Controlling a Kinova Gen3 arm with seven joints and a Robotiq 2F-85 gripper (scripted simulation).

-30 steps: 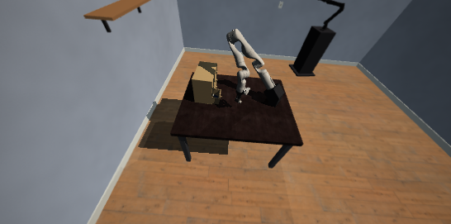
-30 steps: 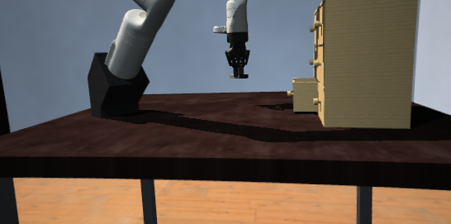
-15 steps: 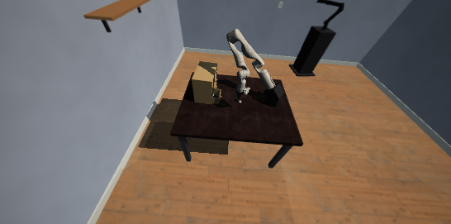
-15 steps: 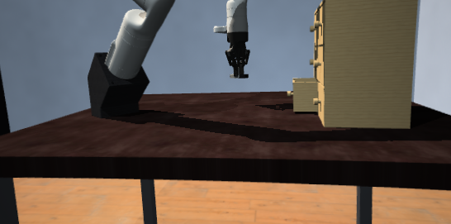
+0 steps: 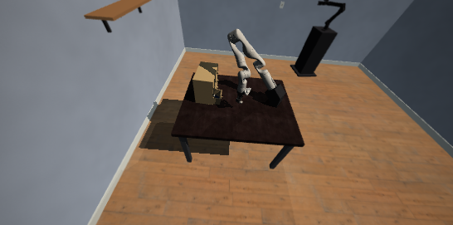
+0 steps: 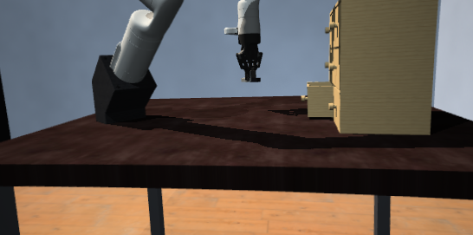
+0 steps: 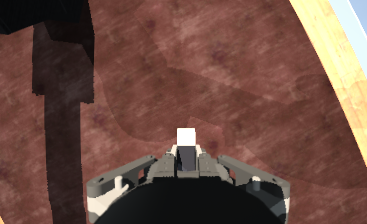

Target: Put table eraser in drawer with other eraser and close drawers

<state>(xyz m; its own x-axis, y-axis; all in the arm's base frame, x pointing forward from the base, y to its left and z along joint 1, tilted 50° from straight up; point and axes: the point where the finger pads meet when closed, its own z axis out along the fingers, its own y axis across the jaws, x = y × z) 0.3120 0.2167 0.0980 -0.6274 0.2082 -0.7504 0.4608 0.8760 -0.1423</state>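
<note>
Right now the white eraser is 1 cm below my hand. From my hand the other things lie so: blue eraser: 22 cm ahead, 17 cm to the right, 10 cm below.
</note>
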